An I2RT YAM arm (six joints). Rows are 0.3 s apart.
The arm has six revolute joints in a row. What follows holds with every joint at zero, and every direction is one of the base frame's.
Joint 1 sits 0.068 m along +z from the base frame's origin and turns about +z.
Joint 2 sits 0.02 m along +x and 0.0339 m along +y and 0.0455 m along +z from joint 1 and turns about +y.
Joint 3 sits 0.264 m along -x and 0.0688 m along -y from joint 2 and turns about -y.
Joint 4 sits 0.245 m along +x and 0.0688 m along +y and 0.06 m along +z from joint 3 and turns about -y.
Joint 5 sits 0.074 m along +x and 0.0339 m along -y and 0.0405 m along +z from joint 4 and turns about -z.
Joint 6 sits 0.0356 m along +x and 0.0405 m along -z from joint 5 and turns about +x.
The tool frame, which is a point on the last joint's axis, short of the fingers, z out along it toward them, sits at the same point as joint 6; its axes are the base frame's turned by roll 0, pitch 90 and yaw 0 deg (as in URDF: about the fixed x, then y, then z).
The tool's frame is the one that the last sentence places.
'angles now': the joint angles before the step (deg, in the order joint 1, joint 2, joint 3, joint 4, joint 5, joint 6). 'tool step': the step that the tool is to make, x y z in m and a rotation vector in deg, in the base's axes. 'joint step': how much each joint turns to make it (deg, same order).
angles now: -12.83, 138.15, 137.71, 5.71, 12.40, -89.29
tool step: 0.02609, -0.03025, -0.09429, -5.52, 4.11, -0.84
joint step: -2.37, 9.22, -4.04, 11.86, -2.03, -6.33
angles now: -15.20, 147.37, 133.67, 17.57, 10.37, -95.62
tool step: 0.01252, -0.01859, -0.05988, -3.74, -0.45, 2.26
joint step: -1.59, 8.63, 2.12, 8.43, -4.13, -3.17
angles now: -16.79, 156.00, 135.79, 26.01, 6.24, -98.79
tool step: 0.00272, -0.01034, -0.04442, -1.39, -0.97, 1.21
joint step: -0.96, 5.71, 0.52, 6.60, -2.28, -0.79
